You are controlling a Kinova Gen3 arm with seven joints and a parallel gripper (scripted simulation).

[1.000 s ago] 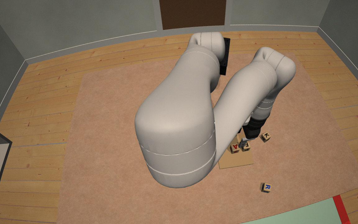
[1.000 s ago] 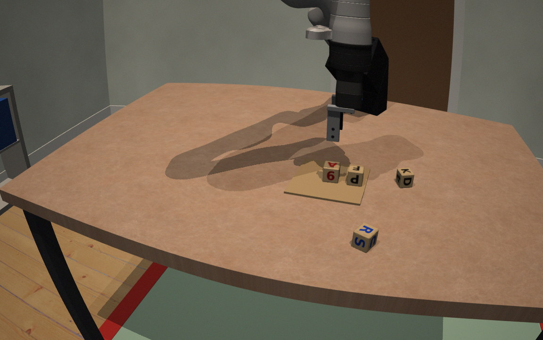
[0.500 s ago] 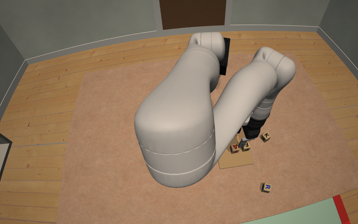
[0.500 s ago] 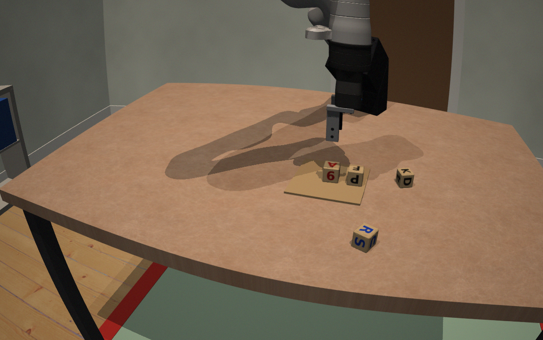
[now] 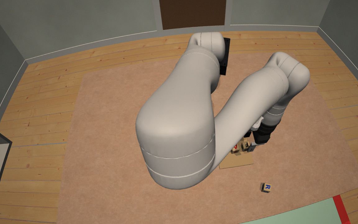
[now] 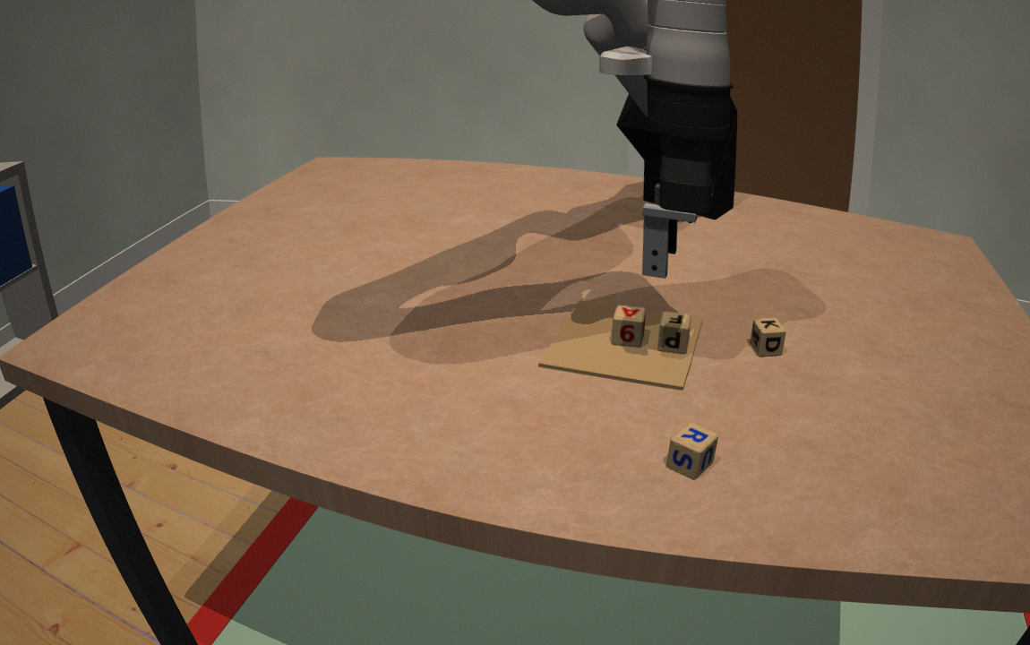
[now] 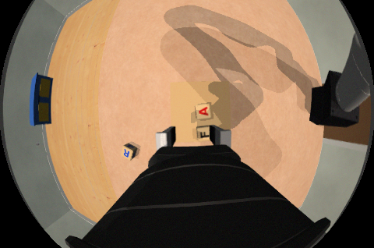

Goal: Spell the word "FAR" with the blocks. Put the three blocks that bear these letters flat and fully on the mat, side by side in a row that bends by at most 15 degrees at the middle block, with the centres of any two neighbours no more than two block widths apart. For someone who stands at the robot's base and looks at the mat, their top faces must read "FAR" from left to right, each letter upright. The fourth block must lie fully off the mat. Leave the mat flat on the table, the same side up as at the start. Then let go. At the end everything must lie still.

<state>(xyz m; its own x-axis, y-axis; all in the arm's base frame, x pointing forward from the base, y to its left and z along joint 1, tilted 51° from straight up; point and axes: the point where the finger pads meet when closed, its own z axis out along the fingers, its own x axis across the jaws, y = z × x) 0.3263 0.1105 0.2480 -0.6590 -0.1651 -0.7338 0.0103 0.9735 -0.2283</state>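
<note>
The R block lies 160 mm ahead of my hand, 60 mm to the left of it and 100 mm below it. From my hand the other things lie so: F block 30 mm behind, 20 mm to the left, 100 mm below; then tan mat 20 mm behind, 30 mm to the right, 120 mm below; then K block 50 mm behind, 120 mm to the left, 100 mm below.
</note>
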